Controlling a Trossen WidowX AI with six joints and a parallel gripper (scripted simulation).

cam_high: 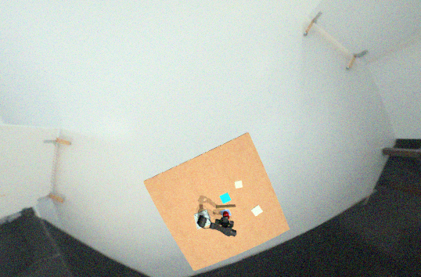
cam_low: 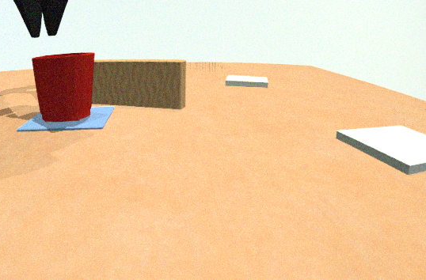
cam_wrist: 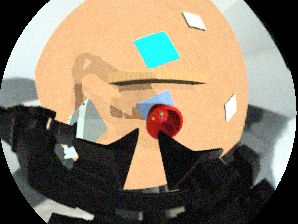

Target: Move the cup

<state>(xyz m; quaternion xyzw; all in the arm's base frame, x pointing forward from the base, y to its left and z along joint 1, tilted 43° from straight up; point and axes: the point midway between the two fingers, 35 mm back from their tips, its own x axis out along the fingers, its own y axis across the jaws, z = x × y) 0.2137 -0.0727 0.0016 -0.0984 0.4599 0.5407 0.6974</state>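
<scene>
My gripper tip is now 3 cm short of the red cup, 2 cm to the left of it and 6 cm above it. The rest, counted from my gripper tip: brown wooden wall 7 cm ahead, 7 cm to the left, 8 cm below; then light blue pad 3 cm ahead, 1 cm to the right, 11 cm below; then cyan pad 10 cm ahead, 16 cm to the left, 11 cm below.
</scene>
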